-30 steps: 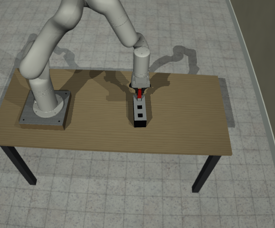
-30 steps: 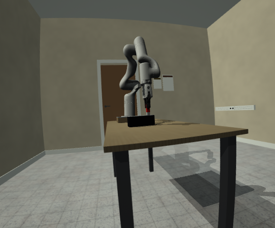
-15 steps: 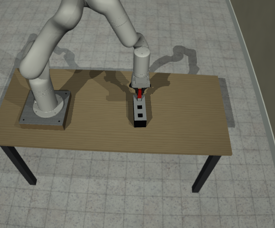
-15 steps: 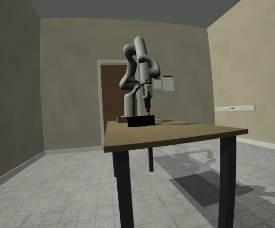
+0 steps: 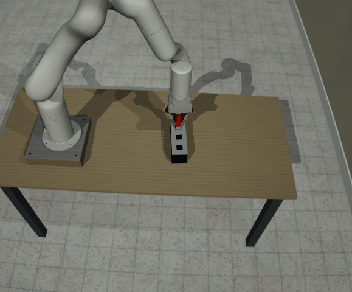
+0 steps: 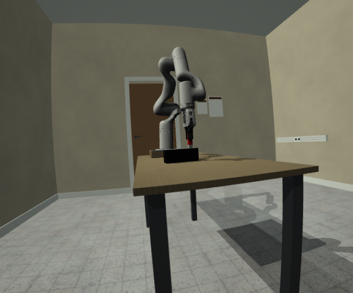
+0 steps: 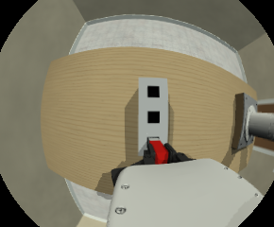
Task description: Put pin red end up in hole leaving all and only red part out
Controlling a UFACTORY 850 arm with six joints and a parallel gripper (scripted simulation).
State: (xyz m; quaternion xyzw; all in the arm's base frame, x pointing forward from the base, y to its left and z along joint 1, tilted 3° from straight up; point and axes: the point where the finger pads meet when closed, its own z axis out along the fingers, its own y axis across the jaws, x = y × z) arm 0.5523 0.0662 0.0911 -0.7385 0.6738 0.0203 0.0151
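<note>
The pin is 20 mm below my hand. Also, from my hand: black block 10 mm ahead, 60 mm to the right, 110 mm below.
</note>
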